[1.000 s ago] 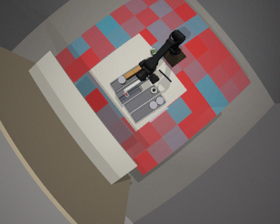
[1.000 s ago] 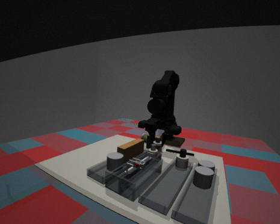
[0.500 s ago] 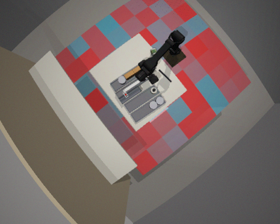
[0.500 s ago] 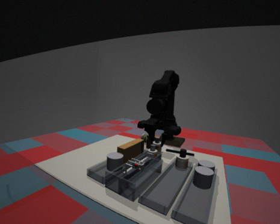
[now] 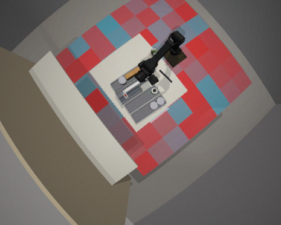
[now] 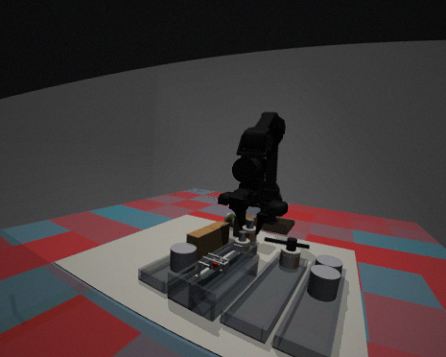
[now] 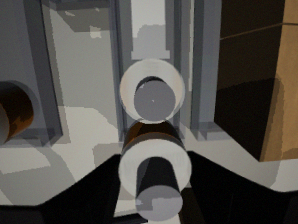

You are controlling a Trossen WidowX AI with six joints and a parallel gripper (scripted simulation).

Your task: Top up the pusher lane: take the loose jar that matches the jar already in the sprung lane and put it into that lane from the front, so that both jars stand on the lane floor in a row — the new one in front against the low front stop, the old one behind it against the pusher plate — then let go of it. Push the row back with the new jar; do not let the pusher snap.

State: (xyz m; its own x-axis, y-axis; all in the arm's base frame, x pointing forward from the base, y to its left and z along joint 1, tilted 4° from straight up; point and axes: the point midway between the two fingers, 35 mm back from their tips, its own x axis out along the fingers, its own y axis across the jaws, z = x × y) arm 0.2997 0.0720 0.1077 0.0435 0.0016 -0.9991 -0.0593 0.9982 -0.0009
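My gripper tip is now 170 mm short of the sprung lane, 30 mm to the right of it and 40 mm above it. Also, from my gripper tip: red mark: 230 mm ahead, 50 mm to the left, 10 mm above; then black bar: 130 mm behind, 70 mm to the left, 50 mm below.
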